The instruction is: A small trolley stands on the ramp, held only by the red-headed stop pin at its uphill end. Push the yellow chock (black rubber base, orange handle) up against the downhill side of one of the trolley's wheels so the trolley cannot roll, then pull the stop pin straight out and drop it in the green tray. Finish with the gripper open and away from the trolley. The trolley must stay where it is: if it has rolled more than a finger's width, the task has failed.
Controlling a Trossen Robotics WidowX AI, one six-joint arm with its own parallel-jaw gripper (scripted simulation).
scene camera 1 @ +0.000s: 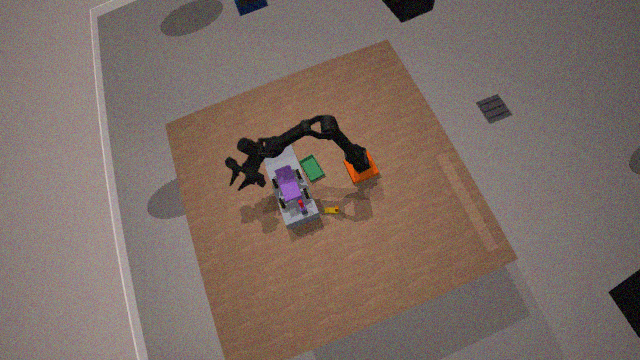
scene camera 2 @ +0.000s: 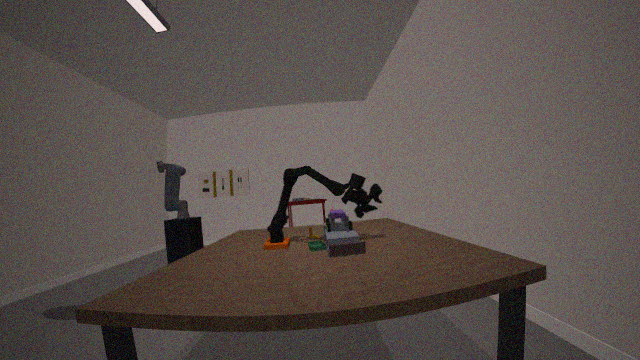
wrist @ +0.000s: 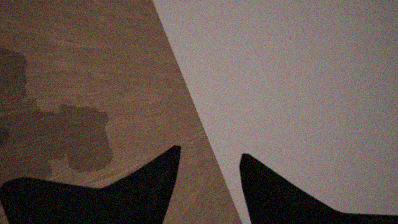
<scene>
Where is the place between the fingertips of the gripper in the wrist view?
210, 156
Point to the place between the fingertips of the gripper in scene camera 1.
At 234, 188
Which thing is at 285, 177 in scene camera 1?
A purple trolley.
</scene>
